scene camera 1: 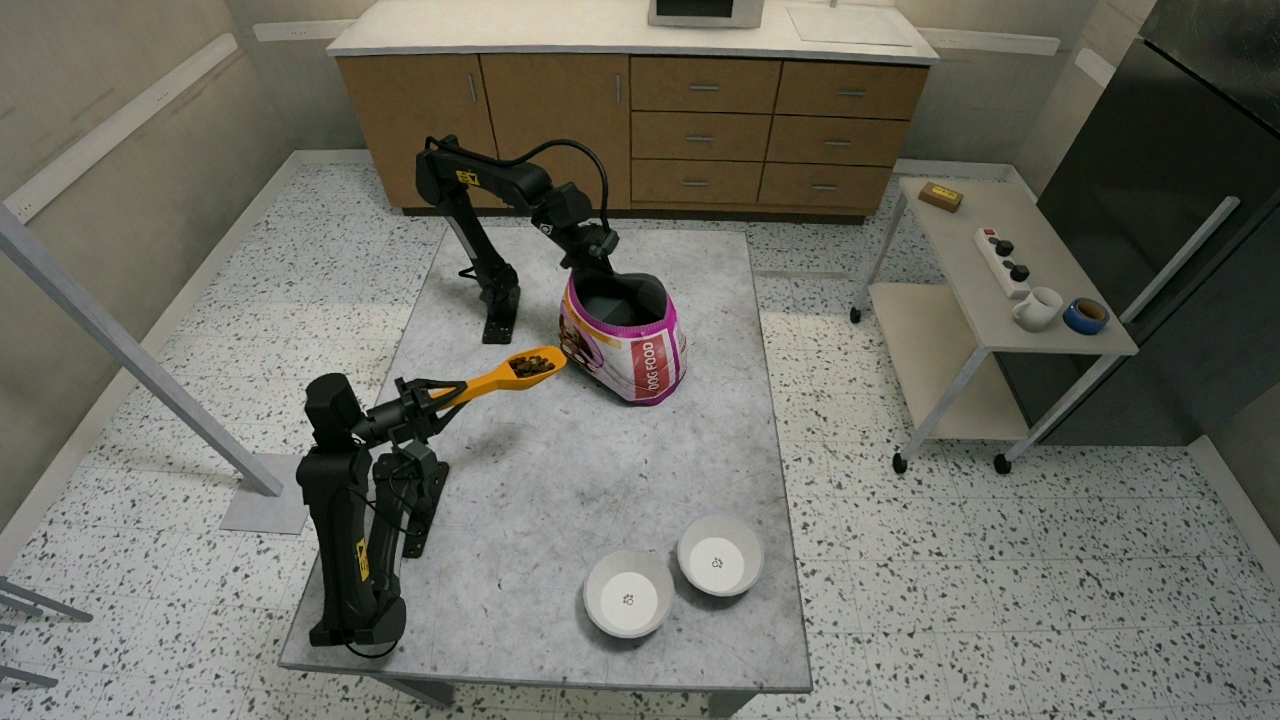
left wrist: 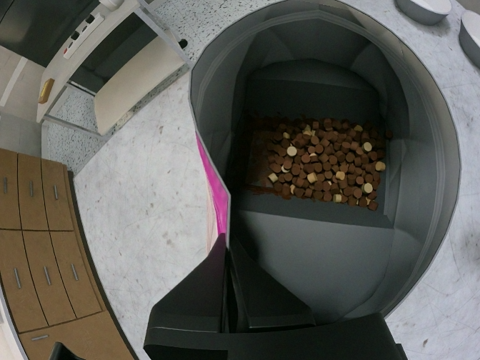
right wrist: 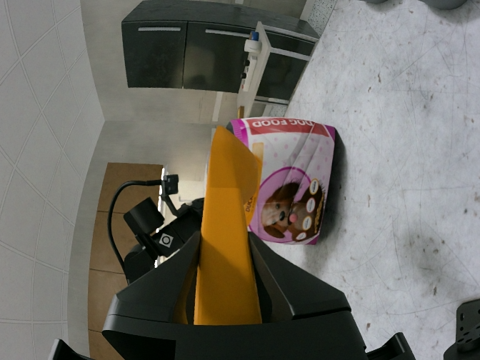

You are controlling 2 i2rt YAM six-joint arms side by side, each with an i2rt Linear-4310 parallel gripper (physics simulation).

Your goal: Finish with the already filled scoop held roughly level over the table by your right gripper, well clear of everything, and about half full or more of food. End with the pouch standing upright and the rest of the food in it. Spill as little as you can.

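Note:
The dog food pouch point(scene camera 1: 617, 358) point(left wrist: 425, 110) point(right wrist: 295, 145) stands close to upright on the table, mouth up; a slight lean is hard to judge. Brown and tan food point(left wrist: 325, 160) lies in its bottom. My left gripper point(scene camera 1: 590, 266) point(left wrist: 225, 240) is shut on the pouch's rim. My right gripper point(scene camera 1: 452, 394) point(right wrist: 223, 239) is shut on the orange scoop's handle. The scoop point(scene camera 1: 490, 382) point(right wrist: 225, 210) is held roughly level above the table, with food point(scene camera 1: 530, 365) in its bowl, about half full or more. Its tip is close beside the pouch in scene camera 1; the gap is unclear.
Two white bowls point(scene camera 1: 628, 598) point(scene camera 1: 719, 557) stand near the front right of the grey table point(scene camera 1: 537, 501). A cart point(scene camera 1: 980, 335) with a mug point(scene camera 1: 1038, 308) and blue tape point(scene camera 1: 1085, 316) stands on the floor at the right. Wooden cabinets point(scene camera 1: 554, 107) are behind the table.

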